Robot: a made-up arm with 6 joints.
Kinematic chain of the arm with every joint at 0, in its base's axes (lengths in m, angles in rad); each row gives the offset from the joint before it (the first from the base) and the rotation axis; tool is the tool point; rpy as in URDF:
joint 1: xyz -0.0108 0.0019 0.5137 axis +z
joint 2: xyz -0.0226 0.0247 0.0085 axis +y
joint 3: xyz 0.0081 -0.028 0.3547 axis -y
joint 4: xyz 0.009 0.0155 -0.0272 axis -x
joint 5: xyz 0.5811 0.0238 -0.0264 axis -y
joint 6: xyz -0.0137 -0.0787 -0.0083 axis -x
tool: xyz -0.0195 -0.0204 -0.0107 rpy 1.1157 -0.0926 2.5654
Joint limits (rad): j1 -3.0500..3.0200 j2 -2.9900..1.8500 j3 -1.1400..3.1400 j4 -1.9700..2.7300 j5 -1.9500..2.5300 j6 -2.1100..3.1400
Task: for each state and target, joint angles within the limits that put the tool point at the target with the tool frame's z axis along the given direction. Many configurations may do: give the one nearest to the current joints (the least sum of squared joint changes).
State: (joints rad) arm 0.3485 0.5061 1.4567 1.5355 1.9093 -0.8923
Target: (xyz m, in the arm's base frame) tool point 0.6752 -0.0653 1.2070 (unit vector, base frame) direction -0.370 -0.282 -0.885
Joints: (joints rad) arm -0.0839 0.8552 1.5981 1.5888 2.5300 -0.5104
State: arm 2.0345 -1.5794 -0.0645 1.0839 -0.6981 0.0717
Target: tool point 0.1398 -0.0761 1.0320 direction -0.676 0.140 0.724
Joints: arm 2.3815 -1.5759 -0.4274 0.8724 -0.8184 -0.5206
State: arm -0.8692 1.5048 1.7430 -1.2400 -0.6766 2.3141
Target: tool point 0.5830 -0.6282 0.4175 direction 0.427 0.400 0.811
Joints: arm -0.8530 1.2638 1.0642 -1.9700 -0.8603 1.4811
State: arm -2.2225 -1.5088 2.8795 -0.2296 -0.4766 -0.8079
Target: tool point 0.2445 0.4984 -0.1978 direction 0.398 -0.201 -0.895
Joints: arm -2.1369 -2.3368 1.9798 -0.1915 -0.6756 -0.4134
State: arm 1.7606 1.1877 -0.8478 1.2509 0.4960 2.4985
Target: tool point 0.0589 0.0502 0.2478 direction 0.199 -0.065 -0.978
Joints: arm 1.2054 0.6947 -1.1190 1.1143 0.9034 2.4855
